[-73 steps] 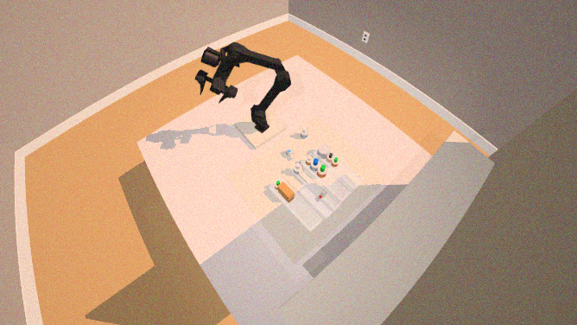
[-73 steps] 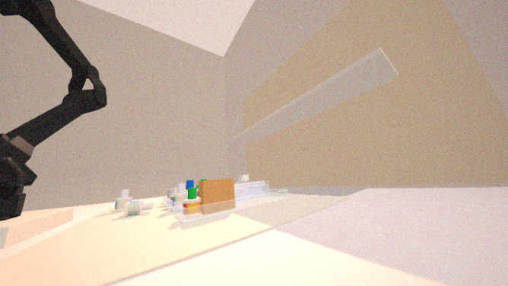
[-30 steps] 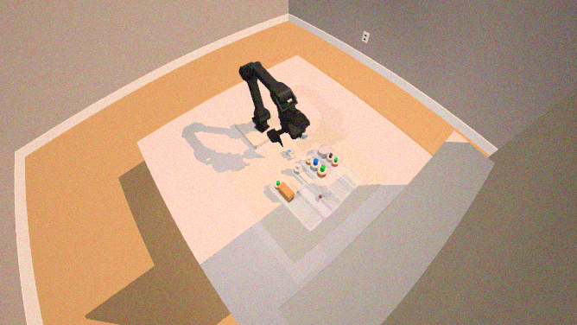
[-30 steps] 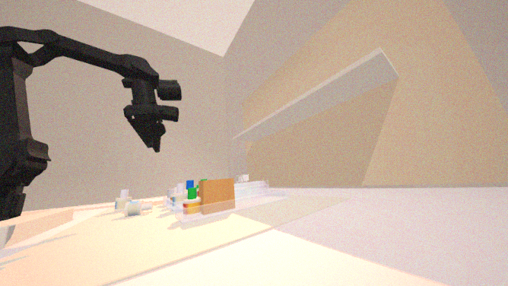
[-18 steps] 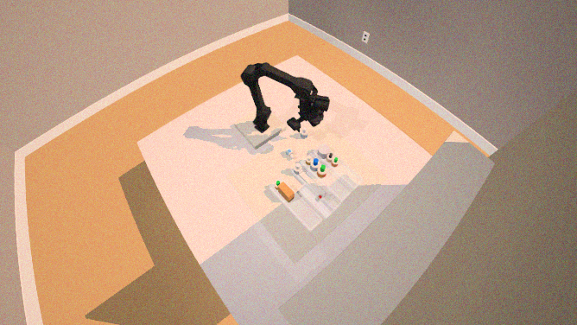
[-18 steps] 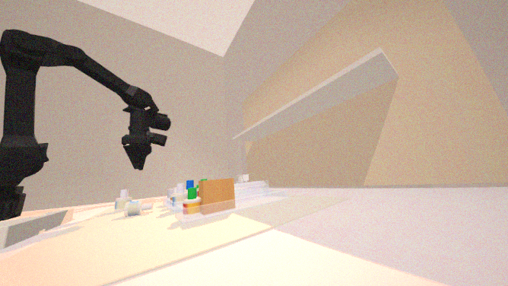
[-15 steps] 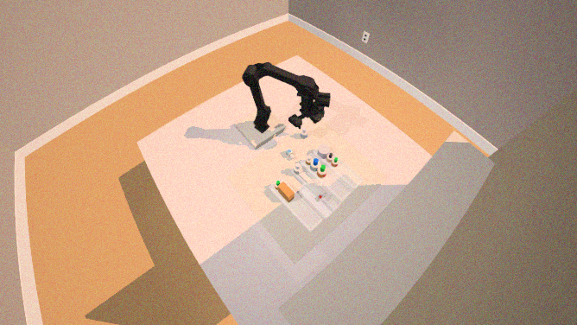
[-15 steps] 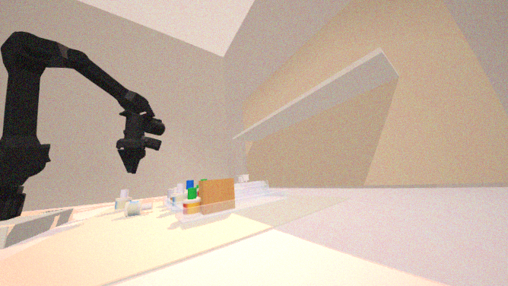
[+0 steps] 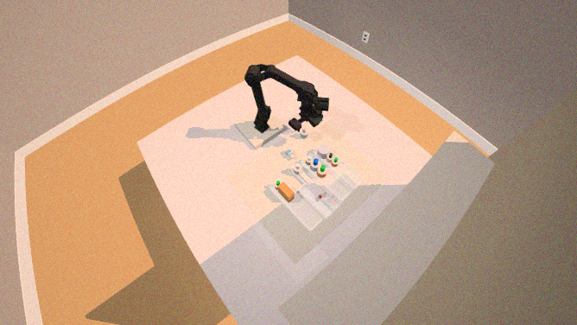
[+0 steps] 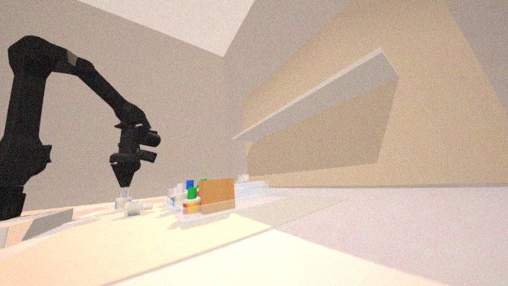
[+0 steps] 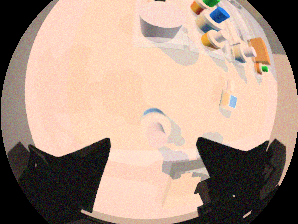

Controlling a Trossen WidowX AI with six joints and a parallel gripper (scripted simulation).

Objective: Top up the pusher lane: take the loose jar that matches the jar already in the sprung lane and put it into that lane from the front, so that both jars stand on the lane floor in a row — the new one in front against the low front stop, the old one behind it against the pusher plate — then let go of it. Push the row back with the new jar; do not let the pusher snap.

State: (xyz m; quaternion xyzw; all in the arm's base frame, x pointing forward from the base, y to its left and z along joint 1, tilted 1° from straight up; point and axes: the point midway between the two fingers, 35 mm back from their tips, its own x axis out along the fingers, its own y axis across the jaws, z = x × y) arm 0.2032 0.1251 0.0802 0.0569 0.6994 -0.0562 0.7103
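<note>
Right now the pale jar is 30 mm ahead of my gripper tip, 150 mm to the right of it and 60 mm below it. From my gripper tip the other things lie so: orange box: 160 mm ahead, 330 mm to the right, 40 mm below; clear lane rack: 260 mm ahead, 240 mm to the right, 50 mm below; red-marked thing: 300 mm ahead, 260 mm to the right.
</note>
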